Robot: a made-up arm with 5 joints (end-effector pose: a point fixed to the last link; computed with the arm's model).
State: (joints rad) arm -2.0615 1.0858 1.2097 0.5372 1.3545
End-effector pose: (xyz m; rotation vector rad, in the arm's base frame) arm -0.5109 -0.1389 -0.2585 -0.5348 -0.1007 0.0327
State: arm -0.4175 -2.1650 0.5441 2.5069 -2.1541
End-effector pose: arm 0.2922 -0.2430 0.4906 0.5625 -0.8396 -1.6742
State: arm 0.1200 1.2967 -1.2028 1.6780 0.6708
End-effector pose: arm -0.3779 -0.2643 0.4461 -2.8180 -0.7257 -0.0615
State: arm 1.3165 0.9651 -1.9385 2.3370 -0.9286
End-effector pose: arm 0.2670 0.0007 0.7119 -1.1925 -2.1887 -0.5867
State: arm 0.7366 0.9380 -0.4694 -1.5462 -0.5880
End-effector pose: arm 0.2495 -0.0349 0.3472 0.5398 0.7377 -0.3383
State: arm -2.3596 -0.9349 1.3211 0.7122 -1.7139
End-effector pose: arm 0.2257 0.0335 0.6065 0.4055 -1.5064 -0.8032
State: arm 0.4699 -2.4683 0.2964 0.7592 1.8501
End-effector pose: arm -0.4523 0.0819 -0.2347 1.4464 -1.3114 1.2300
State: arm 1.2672 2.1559 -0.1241 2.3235 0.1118
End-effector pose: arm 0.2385 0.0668 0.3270 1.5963 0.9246 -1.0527
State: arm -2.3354 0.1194 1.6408 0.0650 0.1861
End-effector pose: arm 0.0729 -0.2713 -0.0278 -0.0769 -0.6850 0.0448
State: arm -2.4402 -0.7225 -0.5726 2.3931 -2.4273
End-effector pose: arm -0.3614 -0.3634 -0.5377 -1.3107 0.4384 1.0749
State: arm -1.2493 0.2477 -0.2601 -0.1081 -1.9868
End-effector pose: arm -0.2608 -0.6518 0.4648 1.3630 -1.0999 -1.5882
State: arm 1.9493 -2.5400 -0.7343 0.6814 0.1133
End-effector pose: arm 0.0864 0.0192 0.2710 0.3876 1.1993 -2.0792
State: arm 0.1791 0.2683 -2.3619 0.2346 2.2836
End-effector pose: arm -0.2900 -0.9138 0.2040 -2.4112 -0.8122 1.1925
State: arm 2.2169 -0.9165 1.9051 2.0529 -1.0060
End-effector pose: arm -0.1819 0.2168 0.4273 0.7159 1.7190 1.2069
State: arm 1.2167 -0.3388 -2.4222 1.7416 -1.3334
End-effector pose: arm -0.1804 -0.2992 0.8581 -1.1032 -1.7751 -2.1911
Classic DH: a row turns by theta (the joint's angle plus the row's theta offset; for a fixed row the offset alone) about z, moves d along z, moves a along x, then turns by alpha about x. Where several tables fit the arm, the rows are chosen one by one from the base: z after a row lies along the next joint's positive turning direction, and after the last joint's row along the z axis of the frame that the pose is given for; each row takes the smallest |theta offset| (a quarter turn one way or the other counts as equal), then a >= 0, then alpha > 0; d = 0 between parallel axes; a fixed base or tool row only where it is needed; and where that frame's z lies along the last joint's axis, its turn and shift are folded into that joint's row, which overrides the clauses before.
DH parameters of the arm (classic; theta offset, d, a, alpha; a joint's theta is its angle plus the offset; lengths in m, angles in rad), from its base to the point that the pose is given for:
base (fixed): 0 0.09 0 -1.5708
joint 1: -1.5708 -0.11 0.13 1.5708
joint 2: 0 0.21 -0.07 -1.5708
joint 3: 0 -0.18 0.12 1.5708
joint 4: -1.5708 -0.16 0.31 -1.5708
joint 5: 0.138 0 -0.3635 0
tool (fixed): 1.4328 -0.04 0 0

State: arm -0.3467 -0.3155 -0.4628 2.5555 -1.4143
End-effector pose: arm -0.0505 -0.2628 0.5989 -1.6819 -1.8474 -1.6639
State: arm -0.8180 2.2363 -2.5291 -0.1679 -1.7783
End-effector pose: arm -0.7349 0.3666 -0.1146 -0.1894 -1.6441 1.0517
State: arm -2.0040 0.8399 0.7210 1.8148 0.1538
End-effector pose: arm -0.2047 -0.2898 -0.1228 -1.5639 0.0651 -1.6049
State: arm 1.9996 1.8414 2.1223 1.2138 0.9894
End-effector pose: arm 0.3320 -0.0932 -0.1623 0.4622 -1.4162 0.2059
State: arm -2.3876 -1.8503 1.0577 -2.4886 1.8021
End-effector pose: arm 0.0793 -0.1915 -0.4087 -1.9749 -0.1826 -1.5441
